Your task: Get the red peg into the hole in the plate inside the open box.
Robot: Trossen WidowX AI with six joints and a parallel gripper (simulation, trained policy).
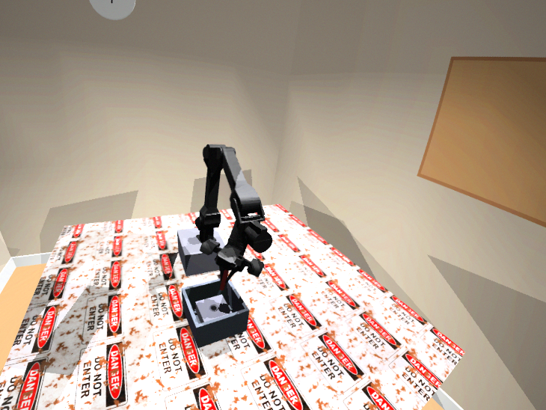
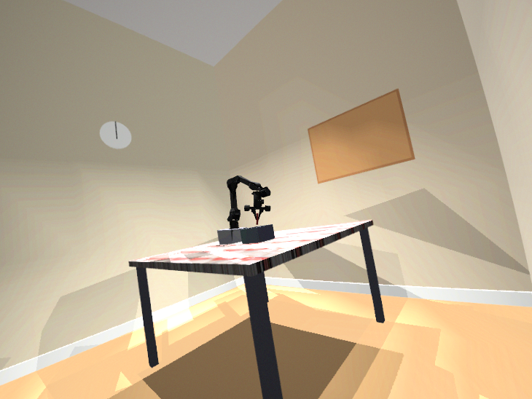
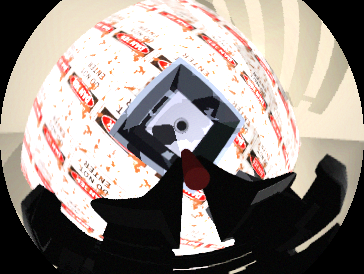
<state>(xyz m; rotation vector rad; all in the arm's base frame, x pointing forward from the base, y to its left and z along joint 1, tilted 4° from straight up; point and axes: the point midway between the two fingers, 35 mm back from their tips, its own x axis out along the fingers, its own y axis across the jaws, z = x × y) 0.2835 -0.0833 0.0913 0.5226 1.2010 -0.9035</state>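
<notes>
The red peg is 10 mm above my gripper tip. Also, from my gripper tip: grey box (10 mm ahead, 40 mm to the right, 120 mm below).
</notes>
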